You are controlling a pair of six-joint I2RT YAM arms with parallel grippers.
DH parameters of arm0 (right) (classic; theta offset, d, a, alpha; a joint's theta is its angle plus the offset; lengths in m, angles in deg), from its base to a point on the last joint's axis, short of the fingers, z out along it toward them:
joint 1: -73.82 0.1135 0.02 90
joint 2: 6.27 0 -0.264 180
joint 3: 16.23 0 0.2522 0
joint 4: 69.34 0 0.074 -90
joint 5: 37.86 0 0 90
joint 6: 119.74 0.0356 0 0
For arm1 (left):
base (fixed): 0 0 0 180
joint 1: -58.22 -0.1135 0.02 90
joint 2: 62.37 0 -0.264 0
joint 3: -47.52 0 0.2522 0
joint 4: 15.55 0 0.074 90
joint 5: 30.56 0 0 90
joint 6: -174.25 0.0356 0 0
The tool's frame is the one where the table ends.
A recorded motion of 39 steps. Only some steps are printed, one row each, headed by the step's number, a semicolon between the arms.
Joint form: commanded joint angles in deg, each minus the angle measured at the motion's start. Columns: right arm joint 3, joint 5, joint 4, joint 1, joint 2, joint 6; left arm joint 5, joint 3, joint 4, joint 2, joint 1, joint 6.
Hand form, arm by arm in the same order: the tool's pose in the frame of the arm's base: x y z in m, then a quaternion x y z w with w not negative. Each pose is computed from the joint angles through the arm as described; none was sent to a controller.
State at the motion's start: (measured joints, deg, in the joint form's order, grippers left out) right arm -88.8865 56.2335 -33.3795 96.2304 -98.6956 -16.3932; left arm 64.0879 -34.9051 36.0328 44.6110 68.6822 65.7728
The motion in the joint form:
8: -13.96 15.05 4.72 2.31 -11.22 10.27; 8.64 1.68 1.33 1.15 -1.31 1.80
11: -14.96 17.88 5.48 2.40 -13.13 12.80; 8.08 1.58 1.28 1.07 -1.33 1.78
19: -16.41 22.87 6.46 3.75 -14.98 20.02; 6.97 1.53 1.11 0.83 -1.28 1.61
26: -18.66 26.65 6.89 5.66 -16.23 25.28; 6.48 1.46 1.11 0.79 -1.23 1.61
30: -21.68 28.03 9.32 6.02 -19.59 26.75; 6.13 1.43 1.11 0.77 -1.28 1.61
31: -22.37 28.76 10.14 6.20 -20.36 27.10; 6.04 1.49 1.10 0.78 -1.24 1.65
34: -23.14 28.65 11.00 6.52 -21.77 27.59; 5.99 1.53 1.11 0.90 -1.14 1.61
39: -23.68 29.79 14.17 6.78 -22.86 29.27; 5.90 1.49 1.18 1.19 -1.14 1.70
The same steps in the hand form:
8: 0.3509 0.1487 0.2052 0.03711 0.94759 -0.03346 0.31556; 0.3413 -0.0467 0.1413 -0.07471 0.98695 0.09360 0.10763
11: 0.3553 0.1496 0.1981 0.06136 0.94618 -0.05444 0.31307; 0.3417 -0.0470 0.1421 -0.07489 0.98732 0.08841 0.10853
19: 0.3572 0.1575 0.1938 0.11787 0.93540 -0.07398 0.32506; 0.3420 -0.0480 0.1436 -0.07554 0.98794 0.07790 0.11049
26: 0.3590 0.1708 0.1977 0.15361 0.92156 -0.07764 0.34800; 0.3422 -0.0487 0.1441 -0.07484 0.98832 0.07349 0.11053
30: 0.3666 0.1769 0.1889 0.15931 0.92292 -0.09584 0.33712; 0.3423 -0.0486 0.1443 -0.07505 0.98856 0.07048 0.11026
31: 0.3676 0.1785 0.1867 0.15995 0.92276 -0.10399 0.33484; 0.3420 -0.0488 0.1439 -0.07425 0.98874 0.06984 0.10959
34: 0.3689 0.1819 0.1802 0.15785 0.92593 -0.10853 0.32552; 0.3418 -0.0495 0.1431 -0.07357 0.98896 0.06963 0.10815
39: 0.3661 0.1818 0.1736 0.16251 0.92807 -0.13027 0.30872; 0.3420 -0.0495 0.1416 -0.07248 0.98936 0.06960 0.10523

